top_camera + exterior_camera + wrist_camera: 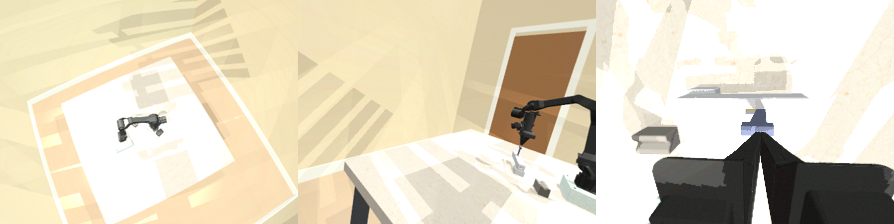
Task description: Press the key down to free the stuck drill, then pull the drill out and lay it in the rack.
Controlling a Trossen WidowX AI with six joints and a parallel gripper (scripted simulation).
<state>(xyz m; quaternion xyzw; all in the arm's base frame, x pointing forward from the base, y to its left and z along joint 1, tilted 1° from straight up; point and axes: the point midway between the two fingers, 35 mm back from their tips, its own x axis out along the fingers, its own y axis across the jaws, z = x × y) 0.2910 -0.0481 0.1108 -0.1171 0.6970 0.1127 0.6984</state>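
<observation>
Right now my gripper tip is 4 cm above the blue key. From my gripper tip the other things lie so: grey rack 14 cm behind, 16 cm to the left, 12 cm below; then drill 2 cm behind, 5 cm to the left, 9 cm below.
</observation>
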